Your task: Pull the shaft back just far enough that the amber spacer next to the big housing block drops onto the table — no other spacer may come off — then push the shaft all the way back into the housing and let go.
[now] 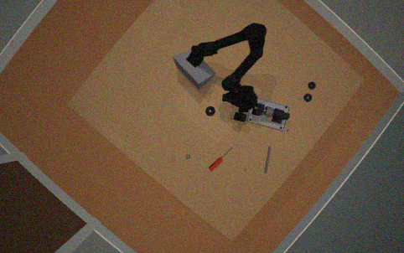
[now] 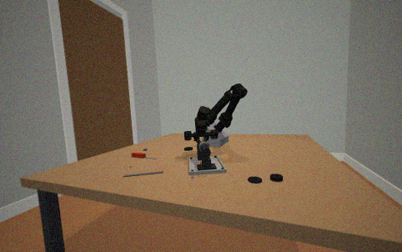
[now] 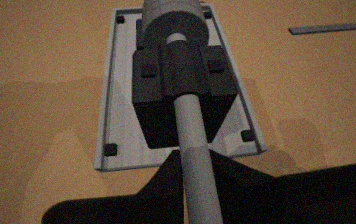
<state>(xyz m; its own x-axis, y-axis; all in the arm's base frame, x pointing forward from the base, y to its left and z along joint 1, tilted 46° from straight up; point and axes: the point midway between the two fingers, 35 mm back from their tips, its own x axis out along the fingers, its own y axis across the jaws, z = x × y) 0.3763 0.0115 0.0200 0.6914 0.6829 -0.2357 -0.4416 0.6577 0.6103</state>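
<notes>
Right now my gripper tip is 5 cm short of the grey shaft, 3 cm to the right of it and 3 cm below it. The rest, counted from my gripper tip: amber spacer (11 cm ahead, 6 cm to the left, 4 cm below).
</notes>
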